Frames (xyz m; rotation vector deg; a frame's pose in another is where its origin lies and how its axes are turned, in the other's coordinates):
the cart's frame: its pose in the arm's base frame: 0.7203 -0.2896 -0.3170 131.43 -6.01 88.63
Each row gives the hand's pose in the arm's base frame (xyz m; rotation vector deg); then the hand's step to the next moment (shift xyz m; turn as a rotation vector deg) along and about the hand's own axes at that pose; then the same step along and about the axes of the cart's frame.
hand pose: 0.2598 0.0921 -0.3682 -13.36 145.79 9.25
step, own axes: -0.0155 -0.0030 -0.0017 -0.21 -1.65 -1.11
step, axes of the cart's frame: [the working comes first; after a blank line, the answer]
step, axes of the arm's base frame: 0.0124 -0.0012 0.0098 -0.09 -1.77 0.93

0.0137 0.0004 0.0081 0.55 1.91 0.22
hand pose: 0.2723 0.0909 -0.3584 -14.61 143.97 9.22
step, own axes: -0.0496 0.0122 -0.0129 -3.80 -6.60 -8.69
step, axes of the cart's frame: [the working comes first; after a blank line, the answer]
step, axes of the arm's base frame: 0.0299 0.0169 0.0400 -0.36 -7.38 8.89

0.0505 -0.0131 0.0074 6.87 9.26 -0.71
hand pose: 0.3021 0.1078 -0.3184 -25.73 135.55 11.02
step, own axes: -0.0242 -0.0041 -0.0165 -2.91 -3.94 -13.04
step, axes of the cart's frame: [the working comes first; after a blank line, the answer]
step, axes of the arm's base frame: 0.0079 -0.0017 0.0285 -4.68 -6.27 11.52

0.0287 0.0069 -0.0019 7.72 10.07 -5.75
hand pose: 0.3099 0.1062 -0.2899 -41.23 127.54 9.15
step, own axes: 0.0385 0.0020 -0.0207 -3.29 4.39 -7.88
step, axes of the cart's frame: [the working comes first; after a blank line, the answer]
step, axes of the arm's base frame: -0.0352 -0.0223 -0.0134 -5.68 2.53 7.32

-0.0292 0.0265 -0.0189 4.76 1.06 -8.27
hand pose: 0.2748 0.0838 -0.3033 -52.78 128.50 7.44
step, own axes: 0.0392 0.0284 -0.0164 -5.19 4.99 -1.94
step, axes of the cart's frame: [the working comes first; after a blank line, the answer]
step, axes of the arm's base frame: -0.0475 -0.0072 -0.0174 -1.74 6.07 3.97

-0.0355 0.0147 -0.0337 3.79 -4.14 -4.91
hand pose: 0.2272 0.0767 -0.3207 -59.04 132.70 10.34
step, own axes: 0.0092 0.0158 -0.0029 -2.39 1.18 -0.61
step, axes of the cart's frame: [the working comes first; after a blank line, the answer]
step, axes of the arm's base frame: -0.0175 0.0041 -0.0046 0.13 2.12 1.72

-0.0105 -0.0004 -0.0153 1.92 -1.55 -1.18
